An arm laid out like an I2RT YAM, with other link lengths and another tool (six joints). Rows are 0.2 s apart.
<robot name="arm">
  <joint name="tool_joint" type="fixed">
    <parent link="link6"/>
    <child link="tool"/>
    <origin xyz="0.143 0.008 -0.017" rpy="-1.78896 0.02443 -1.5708"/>
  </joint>
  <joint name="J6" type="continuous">
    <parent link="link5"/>
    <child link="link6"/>
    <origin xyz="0.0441 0 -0.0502"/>
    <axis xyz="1 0 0"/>
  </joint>
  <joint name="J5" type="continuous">
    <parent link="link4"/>
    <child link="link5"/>
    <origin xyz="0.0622 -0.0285 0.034"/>
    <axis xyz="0 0 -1"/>
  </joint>
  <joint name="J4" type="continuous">
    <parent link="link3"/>
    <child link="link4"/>
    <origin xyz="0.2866 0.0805 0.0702"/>
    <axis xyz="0 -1 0"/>
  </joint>
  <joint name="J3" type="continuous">
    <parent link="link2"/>
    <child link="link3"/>
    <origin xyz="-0.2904 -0.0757 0"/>
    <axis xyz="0 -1 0"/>
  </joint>
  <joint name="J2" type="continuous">
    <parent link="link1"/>
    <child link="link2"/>
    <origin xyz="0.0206 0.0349 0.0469"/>
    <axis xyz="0 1 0"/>
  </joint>
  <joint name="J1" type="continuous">
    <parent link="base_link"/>
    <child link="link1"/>
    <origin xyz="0 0 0.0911"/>
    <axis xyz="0 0 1"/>
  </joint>
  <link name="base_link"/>
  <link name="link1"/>
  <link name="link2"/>
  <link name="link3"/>
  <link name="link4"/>
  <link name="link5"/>
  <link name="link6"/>
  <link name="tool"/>
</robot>
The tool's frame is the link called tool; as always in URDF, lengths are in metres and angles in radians. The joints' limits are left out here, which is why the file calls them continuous.
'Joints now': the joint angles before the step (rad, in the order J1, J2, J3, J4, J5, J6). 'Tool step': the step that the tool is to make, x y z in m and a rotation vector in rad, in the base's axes. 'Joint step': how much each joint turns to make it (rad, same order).
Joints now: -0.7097, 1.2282, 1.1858, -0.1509, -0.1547, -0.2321
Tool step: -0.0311, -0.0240, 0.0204, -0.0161, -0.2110, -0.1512
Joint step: -0.0609, -0.0904, -0.1405, 0.2333, 0.0769, 0.1396
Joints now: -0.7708, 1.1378, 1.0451, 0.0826, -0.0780, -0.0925
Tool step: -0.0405, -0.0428, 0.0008, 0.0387, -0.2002, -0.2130
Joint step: -0.0806, -0.0185, -0.1074, 0.2004, 0.1406, 0.1652
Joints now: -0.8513, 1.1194, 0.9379, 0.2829, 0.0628, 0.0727
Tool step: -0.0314, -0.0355, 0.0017, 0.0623, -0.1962, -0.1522
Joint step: -0.0644, 0.0315, -0.0288, 0.1155, 0.1121, 0.1793
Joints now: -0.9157, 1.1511, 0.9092, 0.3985, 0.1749, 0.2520
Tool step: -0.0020, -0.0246, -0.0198, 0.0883, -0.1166, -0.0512
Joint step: -0.0184, 0.0765, 0.0001, 0.0474, 0.0533, 0.1430
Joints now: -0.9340, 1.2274, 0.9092, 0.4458, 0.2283, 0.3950
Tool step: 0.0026, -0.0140, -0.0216, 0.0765, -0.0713, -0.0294
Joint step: 0.0000, 0.0574, -0.0009, 0.0141, 0.0401, 0.1023
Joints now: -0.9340, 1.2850, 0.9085, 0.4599, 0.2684, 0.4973
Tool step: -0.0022, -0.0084, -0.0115, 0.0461, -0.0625, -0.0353
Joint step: -0.0002, 0.0304, -0.0021, 0.0104, 0.0407, 0.0782
